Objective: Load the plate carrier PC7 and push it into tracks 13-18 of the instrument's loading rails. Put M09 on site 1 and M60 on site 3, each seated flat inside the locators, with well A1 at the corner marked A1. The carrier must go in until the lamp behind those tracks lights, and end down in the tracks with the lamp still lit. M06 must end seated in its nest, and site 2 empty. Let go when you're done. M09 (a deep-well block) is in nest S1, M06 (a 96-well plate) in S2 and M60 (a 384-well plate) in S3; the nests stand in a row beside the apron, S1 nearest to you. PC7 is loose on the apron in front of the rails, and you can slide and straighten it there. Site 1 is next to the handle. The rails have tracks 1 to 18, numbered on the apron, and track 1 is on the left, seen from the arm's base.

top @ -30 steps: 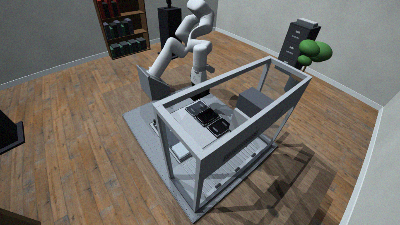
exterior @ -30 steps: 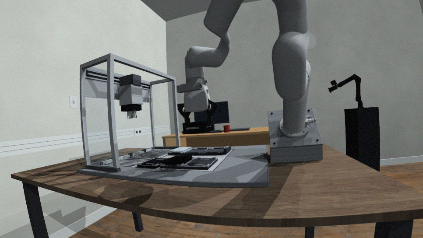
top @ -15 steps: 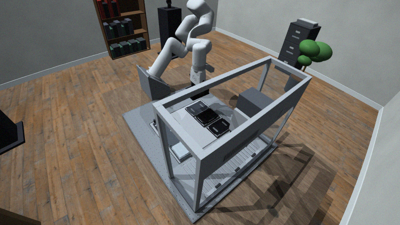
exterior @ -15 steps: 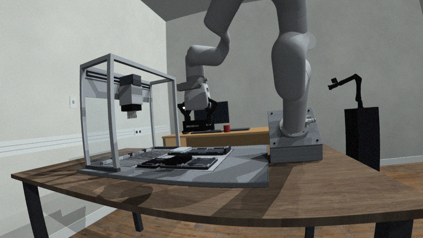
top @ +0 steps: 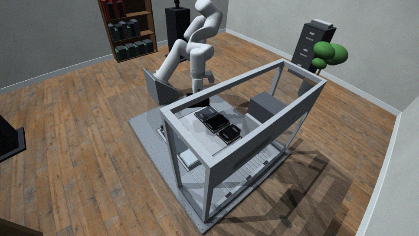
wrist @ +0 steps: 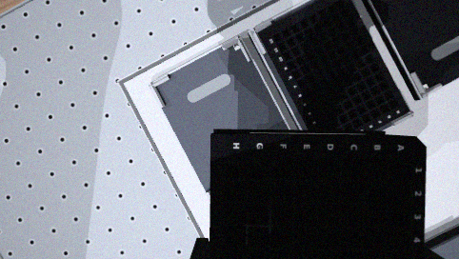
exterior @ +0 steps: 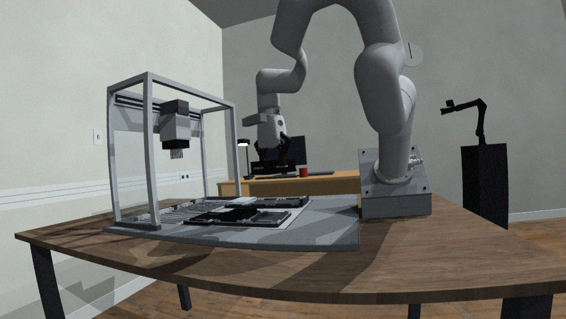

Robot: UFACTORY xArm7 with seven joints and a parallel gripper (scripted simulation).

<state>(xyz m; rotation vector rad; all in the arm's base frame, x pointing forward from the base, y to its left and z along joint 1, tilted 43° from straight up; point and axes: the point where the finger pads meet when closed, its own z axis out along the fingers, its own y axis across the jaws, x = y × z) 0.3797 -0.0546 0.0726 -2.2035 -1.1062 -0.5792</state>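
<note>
Now: hand 19 cm to the left of the carrier PC7, 16 cm above it and 9 cm short of it. From my hand the other things lie so: nest S1: 17 cm below, 7 cm to the left, 1 cm ahead; deep-well block M09: 1 cm below; plate M06: 15 cm below, 11 cm ahead, 6 cm to the left.
</note>
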